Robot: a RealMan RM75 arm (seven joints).
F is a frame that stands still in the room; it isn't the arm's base.
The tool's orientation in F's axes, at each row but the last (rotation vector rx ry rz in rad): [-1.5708 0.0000 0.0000]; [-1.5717 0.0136 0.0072]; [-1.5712 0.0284 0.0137]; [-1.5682 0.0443 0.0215]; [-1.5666 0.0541 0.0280]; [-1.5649 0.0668 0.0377]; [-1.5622 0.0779 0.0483]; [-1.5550 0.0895 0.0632]
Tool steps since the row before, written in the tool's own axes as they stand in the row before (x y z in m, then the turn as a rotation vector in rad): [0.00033 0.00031 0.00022 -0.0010 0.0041 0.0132]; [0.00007 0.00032 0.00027 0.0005 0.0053 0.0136]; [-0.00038 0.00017 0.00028 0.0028 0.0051 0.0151]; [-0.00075 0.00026 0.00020 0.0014 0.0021 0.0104]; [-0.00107 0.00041 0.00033 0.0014 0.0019 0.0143]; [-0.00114 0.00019 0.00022 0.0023 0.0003 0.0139]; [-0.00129 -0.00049 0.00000 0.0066 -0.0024 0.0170]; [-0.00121 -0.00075 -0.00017 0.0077 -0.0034 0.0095]
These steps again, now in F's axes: [0.00033 0.00022 -0.00031 -0.0010 0.0132 -0.0041]; [0.00007 0.00027 -0.00032 0.0005 0.0136 -0.0053]; [-0.00038 0.00028 -0.00016 0.0028 0.0151 -0.0052]; [-0.00076 0.00021 -0.00023 0.0015 0.0104 -0.0021]; [-0.00108 0.00035 -0.00035 0.0015 0.0143 -0.0019]; [-0.00115 0.00024 -0.00011 0.0025 0.0139 -0.0004]; [-0.00125 0.00002 0.00059 0.0071 0.0169 0.0020]; [-0.00113 -0.00016 0.00086 0.0082 0.0093 0.0028]
